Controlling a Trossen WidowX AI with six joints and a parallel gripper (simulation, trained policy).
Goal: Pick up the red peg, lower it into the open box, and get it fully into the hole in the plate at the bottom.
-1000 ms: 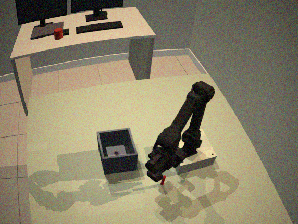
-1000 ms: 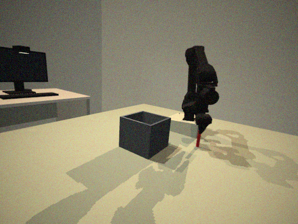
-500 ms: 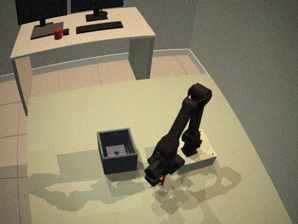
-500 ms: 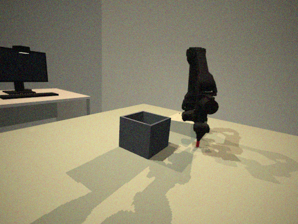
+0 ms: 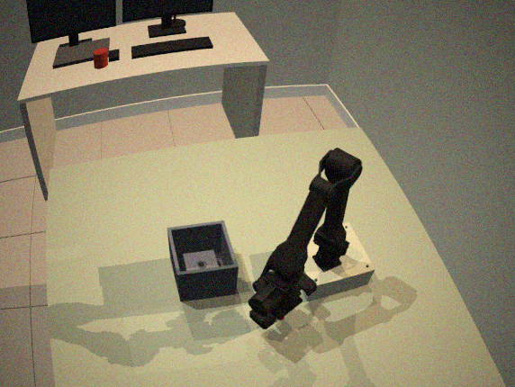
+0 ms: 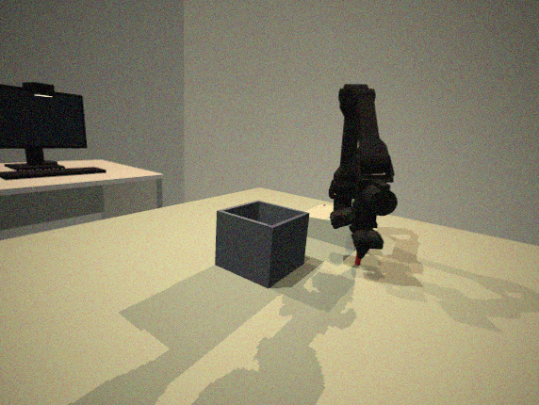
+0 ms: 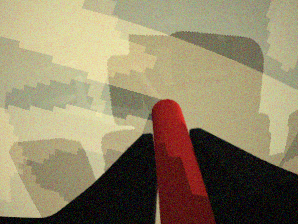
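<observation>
Now: the pale plate 220 mm to the right of my gripper tip, 140 mm ahead of it and 20 mm above it. From my gripper tip the other things lie so: red peg (20 mm above).
</observation>
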